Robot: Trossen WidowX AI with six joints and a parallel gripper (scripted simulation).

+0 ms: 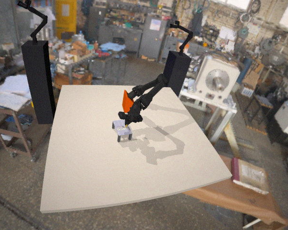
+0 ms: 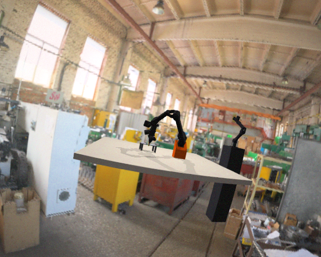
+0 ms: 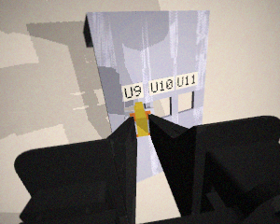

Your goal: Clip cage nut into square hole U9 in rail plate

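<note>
My gripper tip is 1 cm above the orange cage nut.
</note>
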